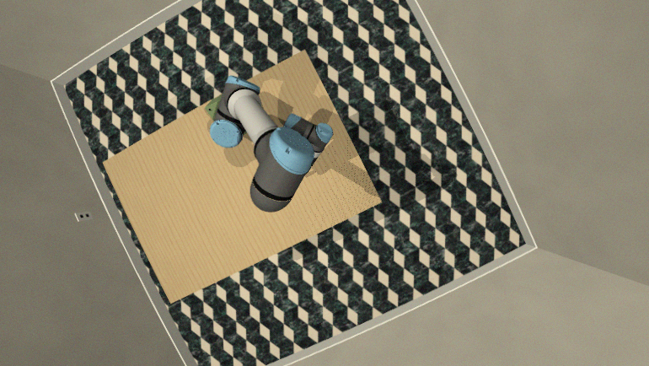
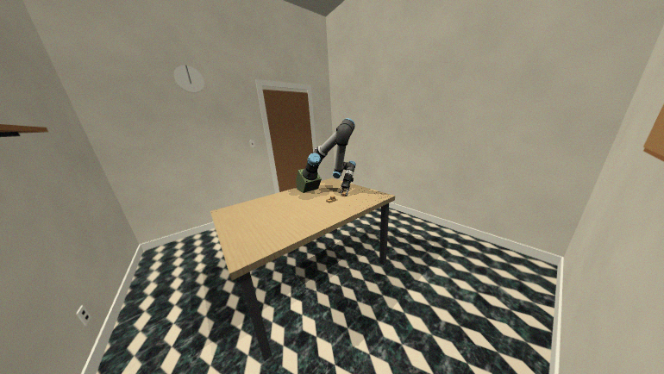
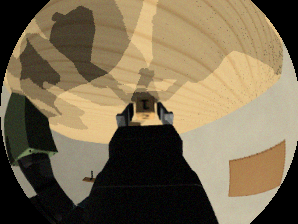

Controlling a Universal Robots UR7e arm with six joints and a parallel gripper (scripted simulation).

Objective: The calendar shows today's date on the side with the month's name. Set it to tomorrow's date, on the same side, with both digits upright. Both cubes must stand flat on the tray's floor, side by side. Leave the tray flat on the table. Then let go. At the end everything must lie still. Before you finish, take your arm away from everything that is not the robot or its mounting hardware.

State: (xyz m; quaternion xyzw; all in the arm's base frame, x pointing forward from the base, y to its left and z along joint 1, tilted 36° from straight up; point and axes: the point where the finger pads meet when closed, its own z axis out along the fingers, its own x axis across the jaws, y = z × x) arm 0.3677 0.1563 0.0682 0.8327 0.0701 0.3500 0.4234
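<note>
Right now my hand is 1 cm to the left of the wooden cube and 1 cm above it. From my hand the other things lie so: wooden tray: 17 cm to the right, 1 cm below, 1 cm ahead.
</note>
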